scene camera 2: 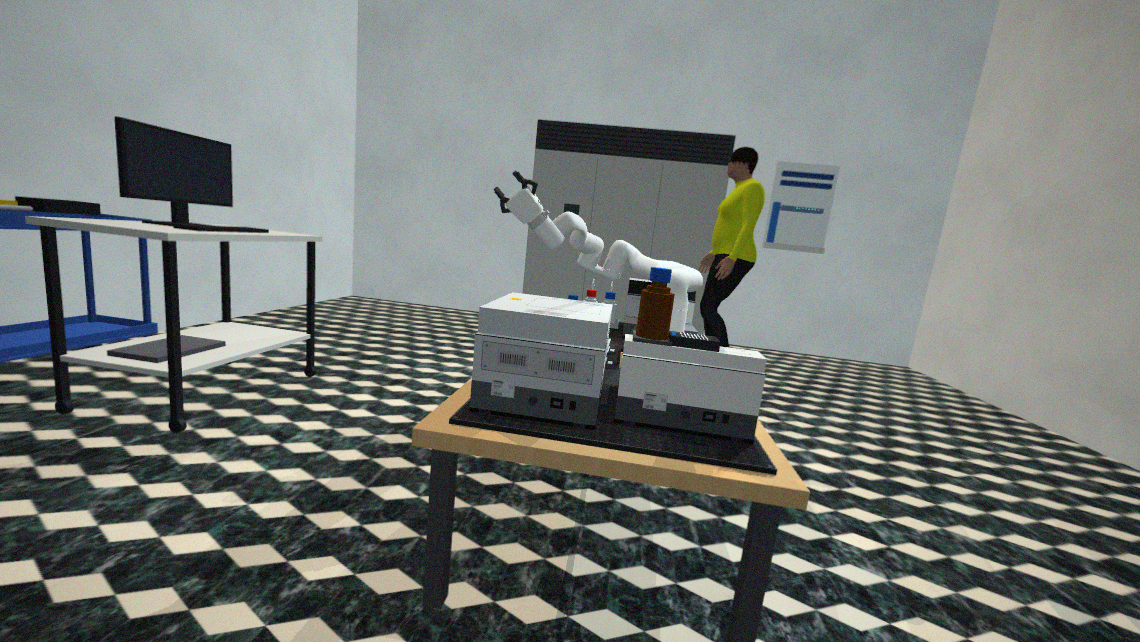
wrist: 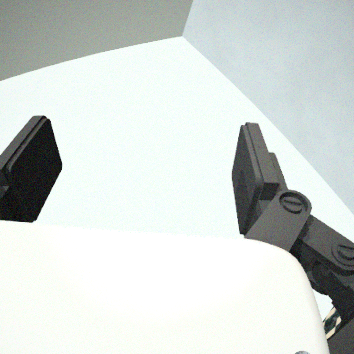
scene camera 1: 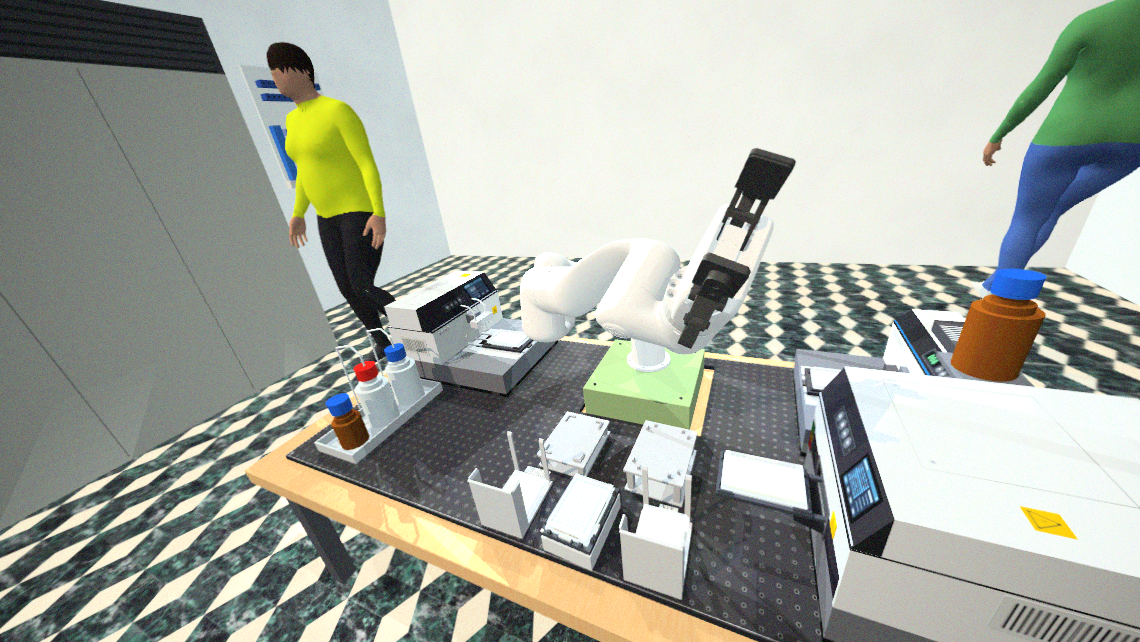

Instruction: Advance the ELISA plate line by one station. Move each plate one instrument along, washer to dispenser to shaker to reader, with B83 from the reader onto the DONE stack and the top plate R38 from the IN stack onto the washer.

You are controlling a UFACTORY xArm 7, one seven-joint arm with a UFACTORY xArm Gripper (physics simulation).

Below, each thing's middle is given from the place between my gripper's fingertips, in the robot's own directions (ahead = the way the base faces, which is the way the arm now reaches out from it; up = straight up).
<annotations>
Now: the white plate (scene camera 1: 778,482) 27 cm behind my hand, 5 cm to the left of it and 51 cm below it. Also, from my hand: brown bottle (scene camera 1: 998,333) 55 cm behind, 40 cm to the left, 31 cm below.
</annotations>
